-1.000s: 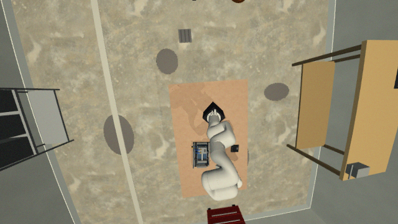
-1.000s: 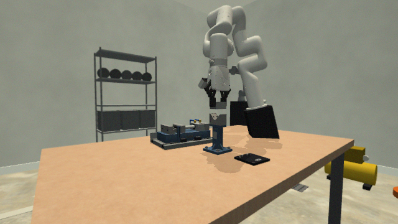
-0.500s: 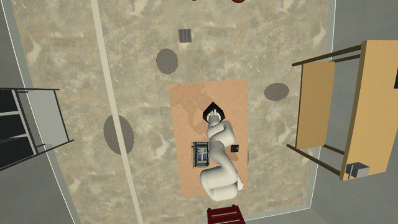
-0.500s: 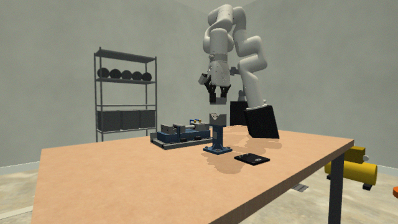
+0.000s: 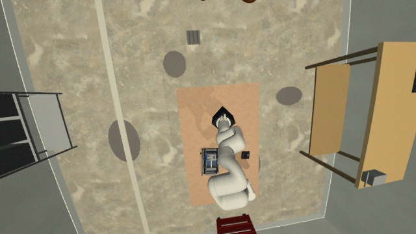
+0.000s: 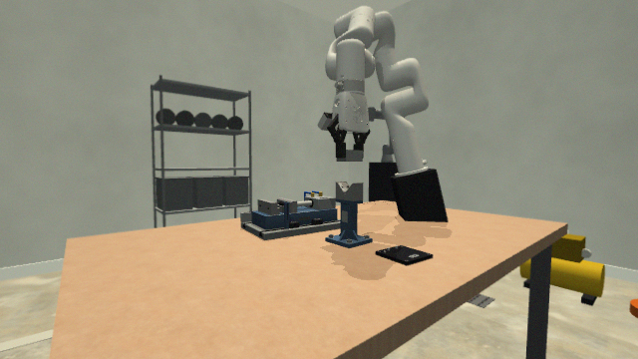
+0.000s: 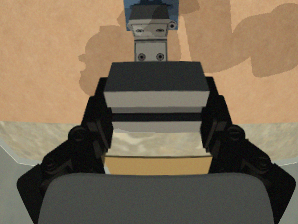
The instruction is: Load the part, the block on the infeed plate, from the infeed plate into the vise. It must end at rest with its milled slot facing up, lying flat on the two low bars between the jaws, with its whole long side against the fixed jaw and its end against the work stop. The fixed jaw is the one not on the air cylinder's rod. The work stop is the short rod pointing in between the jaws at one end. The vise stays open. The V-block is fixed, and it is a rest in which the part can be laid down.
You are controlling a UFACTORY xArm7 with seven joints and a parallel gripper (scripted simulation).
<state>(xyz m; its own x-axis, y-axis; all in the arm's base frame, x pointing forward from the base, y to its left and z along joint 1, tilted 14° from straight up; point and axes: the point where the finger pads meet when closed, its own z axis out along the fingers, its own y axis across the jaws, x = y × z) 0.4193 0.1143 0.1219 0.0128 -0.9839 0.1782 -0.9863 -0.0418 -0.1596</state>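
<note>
Right now the moving jaw is 50 mm ahead of my hand, 230 mm to the right of it and 160 mm below it. From my hand the other things lie so: work stop (90 mm ahead, 180 mm to the right, 150 mm below); then grey V-block (20 mm to the left, 110 mm below); then grey block (right at my hand).
</note>
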